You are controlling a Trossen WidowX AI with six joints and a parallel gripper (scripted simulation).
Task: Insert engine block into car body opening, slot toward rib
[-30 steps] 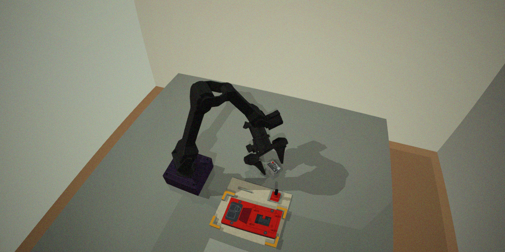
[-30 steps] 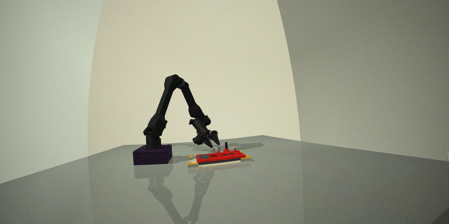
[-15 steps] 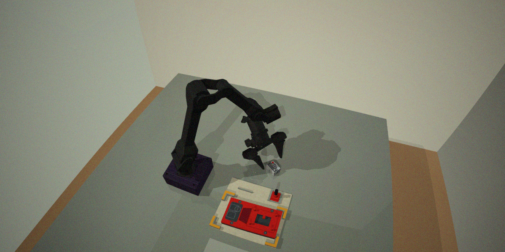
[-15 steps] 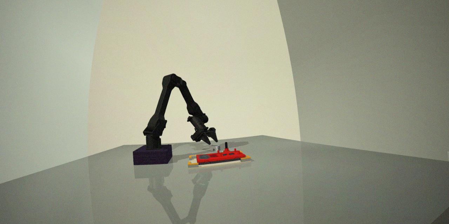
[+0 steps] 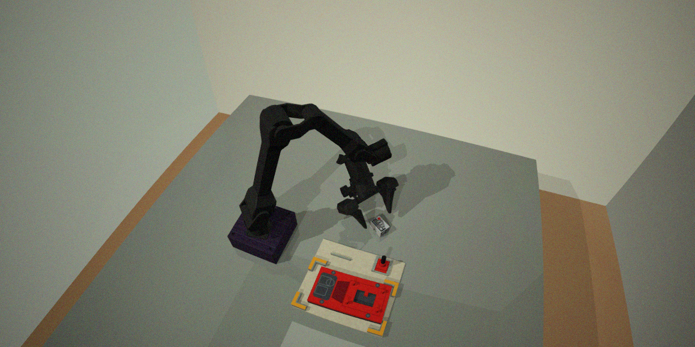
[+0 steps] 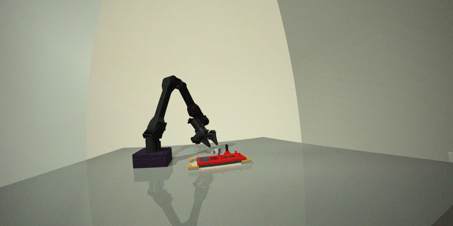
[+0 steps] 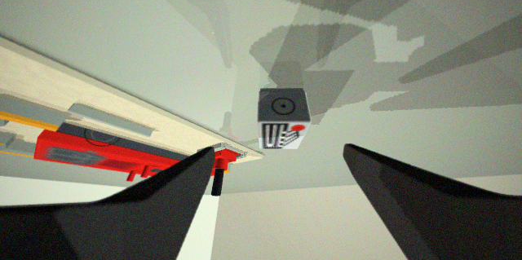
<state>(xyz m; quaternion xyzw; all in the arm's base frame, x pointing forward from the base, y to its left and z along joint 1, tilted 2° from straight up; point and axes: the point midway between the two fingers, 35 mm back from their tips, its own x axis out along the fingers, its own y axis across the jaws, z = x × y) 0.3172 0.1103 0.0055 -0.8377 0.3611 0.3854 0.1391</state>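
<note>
Now: gripper tip 3 cm above the engine block and 1 cm to the left of it. The rest, counted from my gripper tip: black upright peg: 13 cm to the right, 3 cm ahead, 1 cm below.
</note>
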